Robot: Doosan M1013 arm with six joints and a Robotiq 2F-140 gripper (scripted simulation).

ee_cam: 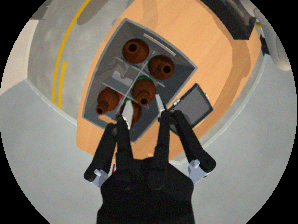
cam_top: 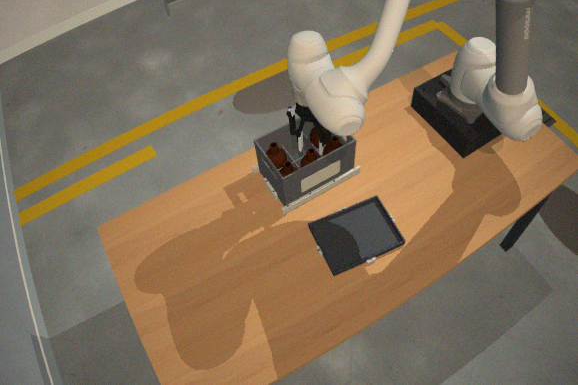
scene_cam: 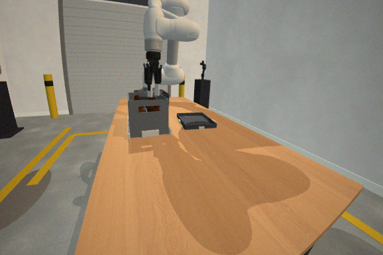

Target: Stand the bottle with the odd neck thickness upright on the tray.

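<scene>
Now: hand 110 mm above the glass bottle. Also, from my hand: dark tray: 30 mm ahead, 260 mm to the left, 190 mm below; then grey crate: 10 mm behind, 40 mm to the right, 120 mm below.
</scene>
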